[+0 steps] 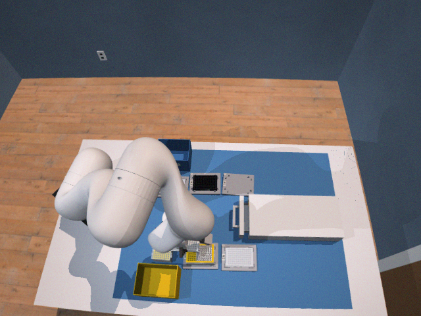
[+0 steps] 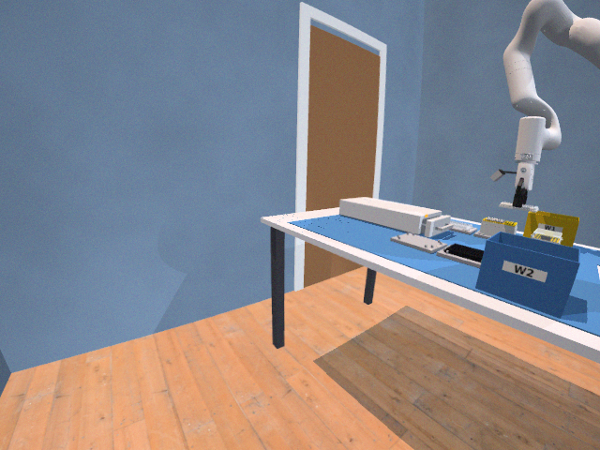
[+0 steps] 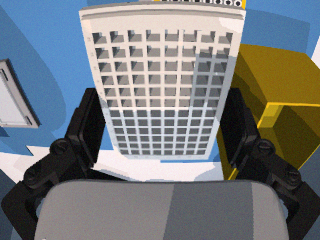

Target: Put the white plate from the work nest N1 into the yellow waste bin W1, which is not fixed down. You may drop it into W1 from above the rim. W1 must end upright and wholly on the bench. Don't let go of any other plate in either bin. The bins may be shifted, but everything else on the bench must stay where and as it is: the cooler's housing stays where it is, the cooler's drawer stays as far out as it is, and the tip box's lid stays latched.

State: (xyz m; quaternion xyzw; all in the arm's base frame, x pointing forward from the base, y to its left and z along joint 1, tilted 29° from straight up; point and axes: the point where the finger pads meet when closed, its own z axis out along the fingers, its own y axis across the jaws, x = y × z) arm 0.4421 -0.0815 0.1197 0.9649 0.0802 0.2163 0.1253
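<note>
Right now the yellow bin W1 is 170 mm to the right of my hand, 120 mm below it and 90 mm behind it. Round my hand: black plate 350 mm to the left, 140 mm below, 20 mm ahead; then cooler drawer 350 mm ahead, 200 mm to the left, 140 mm below; then white plate 10 mm below.
</note>
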